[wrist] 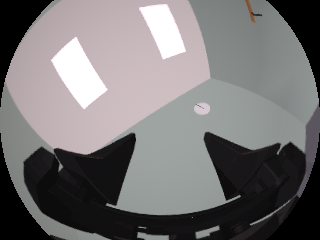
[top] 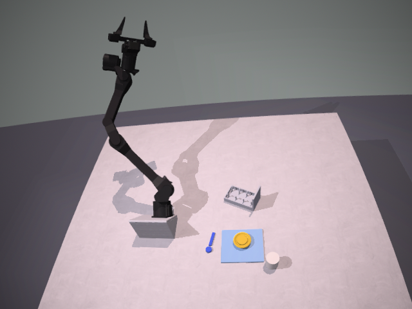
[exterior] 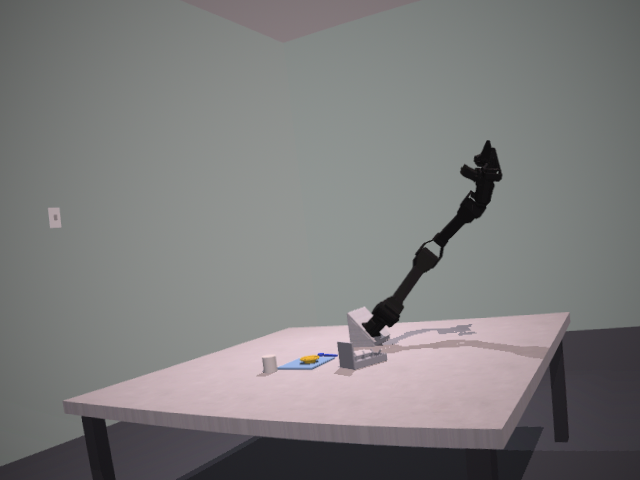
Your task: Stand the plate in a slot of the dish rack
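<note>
Now: the yellow plate 43 cm ahead of my gripper tip, 54 cm to the right of it and 63 cm below it. The rest, counted from my gripper tip: grey dish rack: 41 cm ahead, 35 cm to the right, 62 cm below; blue mat: 43 cm ahead, 55 cm to the right, 64 cm below; blue spoon: 31 cm ahead, 56 cm to the right, 64 cm below.
</note>
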